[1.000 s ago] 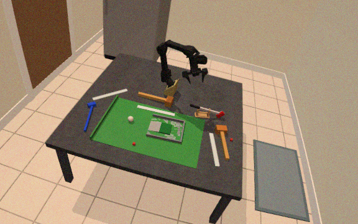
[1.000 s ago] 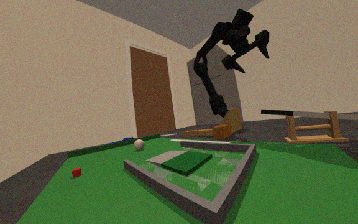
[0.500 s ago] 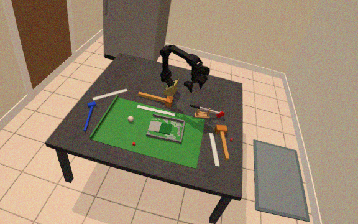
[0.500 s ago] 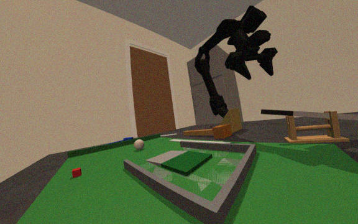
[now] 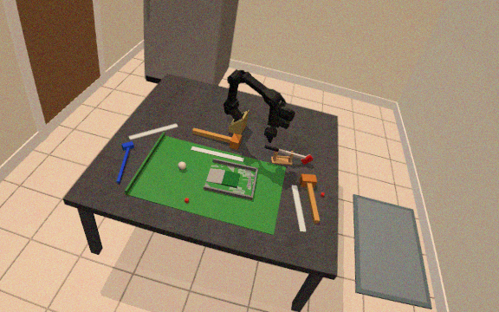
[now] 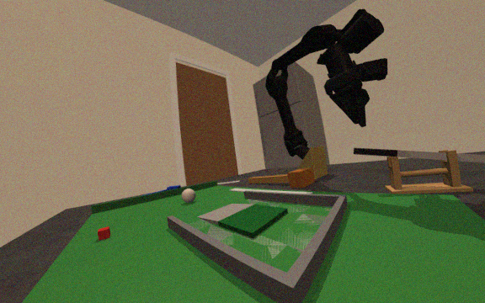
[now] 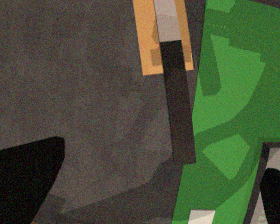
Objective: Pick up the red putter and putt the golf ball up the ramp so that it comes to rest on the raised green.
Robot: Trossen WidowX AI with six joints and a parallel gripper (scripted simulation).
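My gripper tip is 1 cm past the wooden rack, 9 cm to the right of it and 12 cm above it. The rest, counted from my gripper tip: white golf ball 27 cm ahead, 41 cm to the right, 13 cm below; low grey frame 24 cm ahead, 12 cm to the right, 15 cm below; green mat 28 cm ahead, 24 cm to the right, 15 cm below.
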